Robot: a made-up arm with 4 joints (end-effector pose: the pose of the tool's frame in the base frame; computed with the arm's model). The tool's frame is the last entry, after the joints. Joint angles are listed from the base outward.
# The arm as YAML. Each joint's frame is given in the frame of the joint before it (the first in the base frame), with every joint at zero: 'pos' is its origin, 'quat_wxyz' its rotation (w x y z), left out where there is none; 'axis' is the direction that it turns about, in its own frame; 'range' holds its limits. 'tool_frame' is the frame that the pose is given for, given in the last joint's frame.
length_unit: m
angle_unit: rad
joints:
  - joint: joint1
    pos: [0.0, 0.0, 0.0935]
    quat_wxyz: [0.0, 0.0, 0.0, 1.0]
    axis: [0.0, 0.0, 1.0]
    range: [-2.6, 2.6]
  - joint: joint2
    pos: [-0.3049, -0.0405, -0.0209]
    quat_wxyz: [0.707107, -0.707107, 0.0, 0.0]
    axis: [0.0, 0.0, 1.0]
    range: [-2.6, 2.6]
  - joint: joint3
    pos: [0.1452, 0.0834, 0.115]
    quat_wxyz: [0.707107, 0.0, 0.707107, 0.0]
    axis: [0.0, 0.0, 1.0]
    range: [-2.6, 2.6]
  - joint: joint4
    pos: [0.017, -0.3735, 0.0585]
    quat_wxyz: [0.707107, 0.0, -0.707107, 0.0]
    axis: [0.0, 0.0, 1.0]
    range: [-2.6, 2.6]
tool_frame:
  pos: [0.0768, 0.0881, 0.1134]
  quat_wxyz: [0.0, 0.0, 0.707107, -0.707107]
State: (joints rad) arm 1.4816 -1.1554 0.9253 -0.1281
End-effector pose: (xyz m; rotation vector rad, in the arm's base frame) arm -0.0728 0.3523 0.4082 -1.6549 0.3393 1.6478
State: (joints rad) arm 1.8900 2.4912 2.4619 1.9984
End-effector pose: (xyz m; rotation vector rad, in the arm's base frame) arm -0.3766 0.4567 0.2458 -0.9795 -2.6976 -0.9156
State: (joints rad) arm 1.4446 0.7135 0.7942 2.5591
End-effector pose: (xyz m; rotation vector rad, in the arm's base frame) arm -0.1380 0.0779 0.2164 -1.1800 2.3010 -0.5215
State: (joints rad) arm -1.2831 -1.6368 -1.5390 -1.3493
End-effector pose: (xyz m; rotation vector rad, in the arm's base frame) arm -0.4404 -0.2965 0.3894 -3.0505 -0.5030 0.3524
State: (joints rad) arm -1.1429 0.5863 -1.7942 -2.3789
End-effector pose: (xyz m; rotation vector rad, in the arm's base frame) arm -0.3634 -0.4834 -0.2813 0.7028 0.8147 0.9709
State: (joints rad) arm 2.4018 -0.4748 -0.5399 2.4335
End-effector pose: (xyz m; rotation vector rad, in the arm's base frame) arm 0.0057 0.4793 0.2925 1.8796 -0.6462 1.0060
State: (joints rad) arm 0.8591 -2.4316 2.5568 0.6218
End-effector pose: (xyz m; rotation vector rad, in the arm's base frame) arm 0.0894 0.3301 0.3981 0.3640 -0.5168 -2.5880
